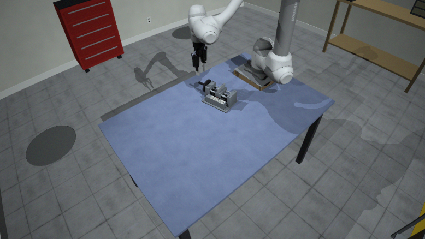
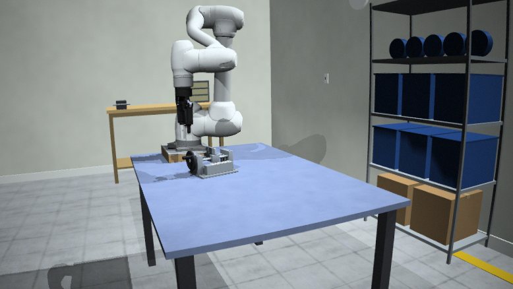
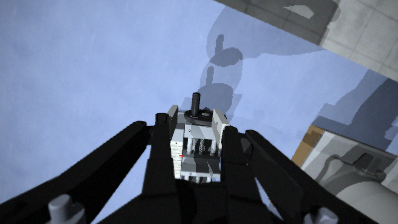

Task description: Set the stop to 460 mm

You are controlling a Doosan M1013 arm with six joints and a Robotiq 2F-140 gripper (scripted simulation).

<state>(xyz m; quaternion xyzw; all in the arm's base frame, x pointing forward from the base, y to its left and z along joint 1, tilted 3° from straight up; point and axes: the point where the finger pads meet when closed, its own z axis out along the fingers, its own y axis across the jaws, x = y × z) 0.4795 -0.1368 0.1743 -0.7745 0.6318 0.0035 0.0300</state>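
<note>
Now: the black handwheel 120 mm below my hand, 10 mm to the left of it and 10 mm behind it. The rest, counted from my hand: grey stop block: 140 mm to the left, 120 mm below, 40 mm behind.
</note>
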